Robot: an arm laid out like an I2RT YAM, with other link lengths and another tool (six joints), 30 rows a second.
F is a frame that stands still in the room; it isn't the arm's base.
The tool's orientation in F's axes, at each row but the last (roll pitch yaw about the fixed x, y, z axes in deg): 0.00 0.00 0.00; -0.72 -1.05 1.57; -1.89 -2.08 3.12; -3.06 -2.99 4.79; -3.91 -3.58 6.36; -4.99 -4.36 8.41; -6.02 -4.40 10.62
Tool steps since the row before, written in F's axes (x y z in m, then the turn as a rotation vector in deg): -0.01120 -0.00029 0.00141 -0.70 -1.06 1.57; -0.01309 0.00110 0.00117 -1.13 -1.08 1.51; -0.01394 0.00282 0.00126 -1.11 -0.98 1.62; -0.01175 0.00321 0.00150 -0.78 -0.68 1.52; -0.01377 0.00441 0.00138 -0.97 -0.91 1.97; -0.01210 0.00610 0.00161 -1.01 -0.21 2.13; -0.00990 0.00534 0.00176 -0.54 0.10 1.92
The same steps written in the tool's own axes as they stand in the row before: -0.01120 -0.00029 0.00141 -0.70 -1.06 1.57; -0.01303 0.00144 0.00143 -1.13 -1.07 1.52; -0.01371 0.00351 0.00188 -1.10 -0.97 1.63; -0.01135 0.00406 0.00231 -0.75 -0.69 1.53; -0.01308 0.00574 0.00260 -0.94 -0.93 1.97; -0.01092 0.00756 0.00312 -0.86 -0.25 2.19; -0.00859 0.00678 0.00315 -0.36 -0.01 1.96
